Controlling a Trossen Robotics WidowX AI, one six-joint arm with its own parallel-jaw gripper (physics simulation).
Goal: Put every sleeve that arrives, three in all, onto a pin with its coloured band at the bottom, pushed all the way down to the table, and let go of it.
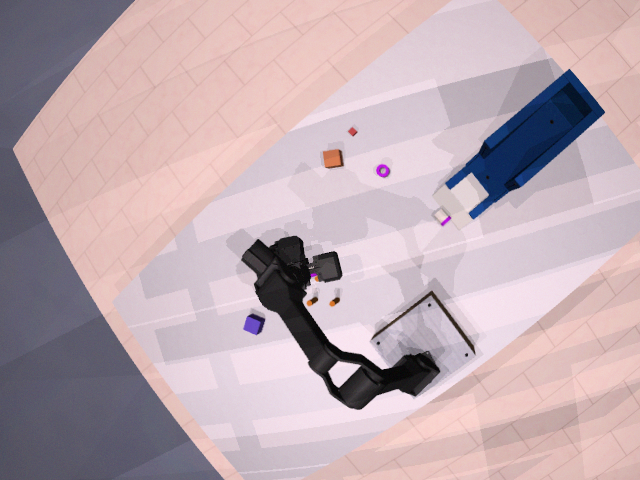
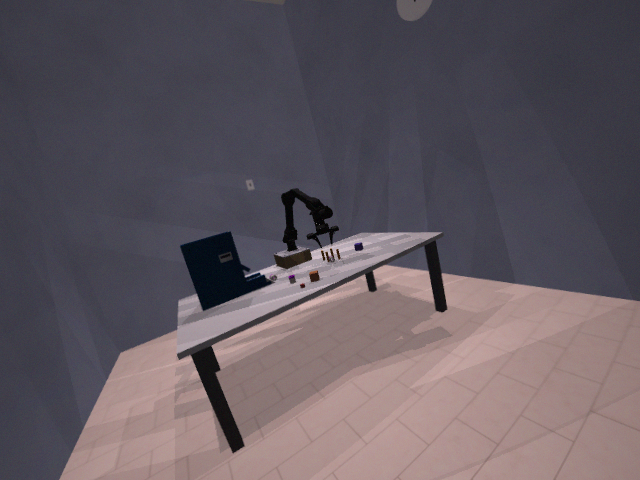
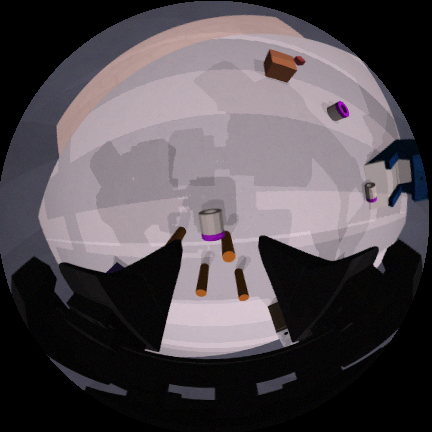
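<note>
Several dark pins with orange tips stand on the table, among them a near-left pin (image 1: 311, 301) (image 3: 201, 281) and a near-right pin (image 1: 334, 301) (image 3: 241, 285). A grey sleeve (image 3: 211, 223) with a purple band is tipped on its side beside a far pin (image 3: 228, 247); its band end faces the pins, contact unclear. My gripper (image 1: 310, 267) (image 2: 326, 245) (image 3: 220, 243) is open and empty above the pins, apart from that sleeve. A second sleeve (image 1: 383, 170) (image 2: 292, 279) (image 3: 338, 110) stands band up. A third sleeve (image 1: 442, 216) (image 3: 370, 192) lies on its side at the chute's pale end.
The blue chute (image 1: 522, 149) (image 2: 214, 273) stands beyond the third sleeve. An orange block (image 1: 332, 158) (image 2: 313, 275) (image 3: 280, 66) and a small red cube (image 1: 352, 131) (image 2: 302, 285) are near the second sleeve. A purple cube (image 1: 253, 324) (image 2: 358, 246) lies on the pins' other side.
</note>
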